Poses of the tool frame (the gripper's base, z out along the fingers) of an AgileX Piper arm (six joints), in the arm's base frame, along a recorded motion.
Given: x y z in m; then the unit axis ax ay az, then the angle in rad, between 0 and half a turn.
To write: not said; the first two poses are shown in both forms.
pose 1, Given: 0.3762, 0.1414, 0.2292, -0.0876, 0.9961, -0.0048, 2.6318
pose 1, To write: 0.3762, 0.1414, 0.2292, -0.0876, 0.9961, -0.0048, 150.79
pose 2, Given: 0.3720, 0.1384, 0.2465, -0.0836, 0.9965, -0.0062, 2.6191
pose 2, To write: 0.3720, 0.1384, 0.2465, -0.0836, 0.9965, -0.0062, 150.06
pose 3, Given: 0.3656, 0.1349, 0.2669, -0.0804, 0.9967, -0.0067, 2.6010
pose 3, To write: 0.3656, 0.1349, 0.2669, -0.0804, 0.9967, -0.0067, 149.03
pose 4, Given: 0.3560, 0.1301, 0.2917, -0.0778, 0.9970, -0.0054, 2.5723
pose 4, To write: 0.3560, 0.1301, 0.2917, -0.0778, 0.9970, -0.0054, 147.38
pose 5, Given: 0.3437, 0.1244, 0.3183, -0.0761, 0.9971, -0.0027, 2.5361
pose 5, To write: 0.3437, 0.1244, 0.3183, -0.0761, 0.9971, -0.0027, 145.31
